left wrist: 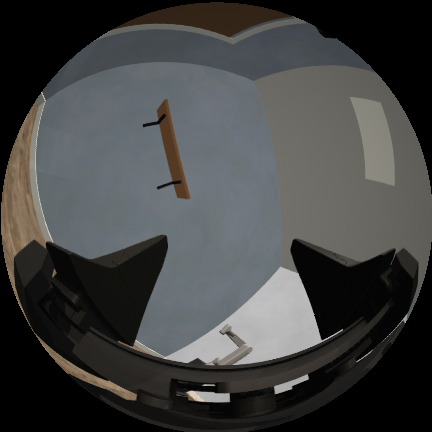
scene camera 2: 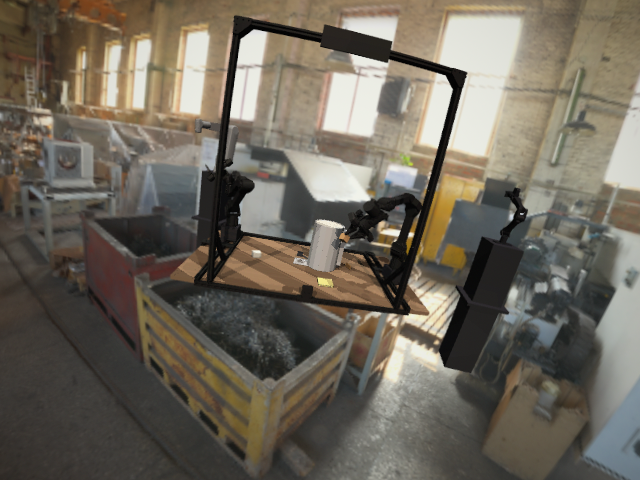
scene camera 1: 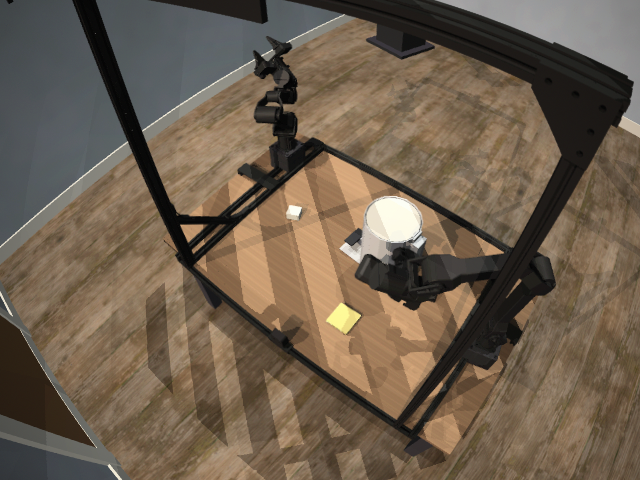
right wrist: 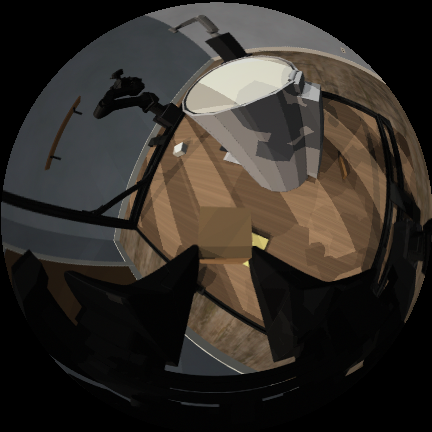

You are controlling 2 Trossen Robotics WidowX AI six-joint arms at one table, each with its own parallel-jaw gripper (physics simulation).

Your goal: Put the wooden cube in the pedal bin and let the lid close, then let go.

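Places are measured from the left arm's base along level axes (x back, y right, z up), in metres.
Pixels of known places: left gripper, fingertip midpoint: [left wrist: 232, 244] [scene camera 2: 211, 159] [scene camera 1: 260, 43] [right wrist: 111, 83]; right gripper, fingertip midpoint: [scene camera 2: 346, 236] [right wrist: 224, 251]; left arm's base at its link origin: [scene camera 2: 231, 224] [scene camera 1: 286, 145] [right wrist: 161, 110]; right arm's base at its link origin: [scene camera 2: 395, 267] [scene camera 1: 487, 340].
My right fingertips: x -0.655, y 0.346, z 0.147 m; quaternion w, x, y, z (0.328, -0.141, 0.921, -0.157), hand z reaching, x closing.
For each thing: its middle in the pictures, then the offset to it from my right fingertips.
- pedal bin at the middle of its body: [right wrist: 265, 128] [scene camera 1: 389, 245] [scene camera 2: 325, 245] dx +0.076, dy -0.190, dz -0.123 m
- wooden cube at the middle of its body: [right wrist: 223, 238] [scene camera 2: 344, 237] dx +0.010, dy -0.005, dz -0.010 m
- small white block at the middle of its body: [scene camera 1: 294, 213] [right wrist: 179, 149] [scene camera 2: 256, 254] dx +0.453, dy -0.165, dz -0.237 m
- flat yellow block at the middle of its body: [right wrist: 247, 247] [scene camera 1: 343, 318] [scene camera 2: 325, 282] dx +0.063, dy +0.040, dz -0.247 m
- thin orange piece at the middle of its body: [right wrist: 342, 167] dx -0.089, dy -0.225, dz -0.239 m
The pedal bin [scene camera 1: 374, 242] [scene camera 2: 325, 246] [right wrist: 280, 130] is a grey-white cylinder standing upright on the table. Its pale lid [scene camera 1: 392, 219] [right wrist: 240, 85] lies closed. Its dark pedal [scene camera 1: 353, 236] sticks out at the left of its base. My right gripper [right wrist: 224, 251] is shut on the wooden cube [scene camera 2: 344, 237] [right wrist: 225, 227]. It holds the cube above the table beside the bin, near the bin's upper right side in scene camera 2. The cube is hidden in scene camera 1. My left gripper [scene camera 1: 263, 46] [left wrist: 232, 244] is open and empty, raised far from the bin.
A small white block [scene camera 1: 294, 212] [scene camera 2: 256, 253] [right wrist: 180, 148] lies left of the bin. A flat yellow block [scene camera 1: 343, 318] [scene camera 2: 325, 282] [right wrist: 259, 241] lies near the front edge. A thin orange piece [right wrist: 343, 165] lies right of the bin. A black frame [scene camera 1: 113, 87] [scene camera 2: 444, 139] surrounds the table.
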